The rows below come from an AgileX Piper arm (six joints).
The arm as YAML. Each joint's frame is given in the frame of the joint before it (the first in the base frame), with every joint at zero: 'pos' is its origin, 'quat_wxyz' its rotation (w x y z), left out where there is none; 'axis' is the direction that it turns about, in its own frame. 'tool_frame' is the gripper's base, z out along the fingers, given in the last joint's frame.
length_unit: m
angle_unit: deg
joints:
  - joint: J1
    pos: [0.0, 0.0, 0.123]
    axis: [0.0, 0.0, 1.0]
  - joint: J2
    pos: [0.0, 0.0, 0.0]
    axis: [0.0, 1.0, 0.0]
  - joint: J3
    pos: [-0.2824, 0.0, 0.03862]
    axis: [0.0, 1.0, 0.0]
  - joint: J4
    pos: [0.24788, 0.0, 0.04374]
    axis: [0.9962, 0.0, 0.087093]
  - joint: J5
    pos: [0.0, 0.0, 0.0]
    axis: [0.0, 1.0, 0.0]
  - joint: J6
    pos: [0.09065, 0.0, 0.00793]
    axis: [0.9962, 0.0, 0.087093]
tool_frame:
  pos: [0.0, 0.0, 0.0]
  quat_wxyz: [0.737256, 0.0, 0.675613, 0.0]
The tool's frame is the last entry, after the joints.
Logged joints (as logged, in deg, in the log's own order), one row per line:
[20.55 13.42 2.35 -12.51 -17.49 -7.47]
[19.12 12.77 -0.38 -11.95 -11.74 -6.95]
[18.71 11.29 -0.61 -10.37 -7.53 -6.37]
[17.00 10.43 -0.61 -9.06 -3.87 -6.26]
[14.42 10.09 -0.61 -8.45 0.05 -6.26]
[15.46 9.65 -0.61 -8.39 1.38 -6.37]
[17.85 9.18 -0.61 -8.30 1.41 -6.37]
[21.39 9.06 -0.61 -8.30 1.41 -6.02]
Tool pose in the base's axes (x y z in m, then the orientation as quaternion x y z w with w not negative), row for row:
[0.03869 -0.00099 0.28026 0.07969 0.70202 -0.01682 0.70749]
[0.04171 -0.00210 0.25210 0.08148 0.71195 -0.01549 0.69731]
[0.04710 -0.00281 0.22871 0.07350 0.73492 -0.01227 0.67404]
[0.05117 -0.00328 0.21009 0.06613 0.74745 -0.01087 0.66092]
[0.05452 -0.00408 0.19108 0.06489 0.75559 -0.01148 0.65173]
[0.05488 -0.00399 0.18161 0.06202 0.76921 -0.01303 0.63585]
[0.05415 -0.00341 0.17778 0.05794 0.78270 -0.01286 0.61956]
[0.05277 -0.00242 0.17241 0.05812 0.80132 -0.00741 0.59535]
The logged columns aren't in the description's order. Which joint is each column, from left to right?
Columns, left to right: J5, J4, J2, J1, J3, J6.
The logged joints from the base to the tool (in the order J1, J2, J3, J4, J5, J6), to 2 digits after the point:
[-12.51 2.35 -17.49 13.42 20.55 -7.47]
[-11.95 -0.38 -11.74 12.77 19.12 -6.95]
[-10.37 -0.61 -7.53 11.29 18.71 -6.37]
[-9.06 -0.61 -3.87 10.43 17.00 -6.26]
[-8.45 -0.61 0.05 10.09 14.42 -6.26]
[-8.39 -0.61 1.38 9.65 15.46 -6.37]
[-8.30 -0.61 1.41 9.18 17.85 -6.37]
[-8.30 -0.61 1.41 9.06 21.39 -6.02]

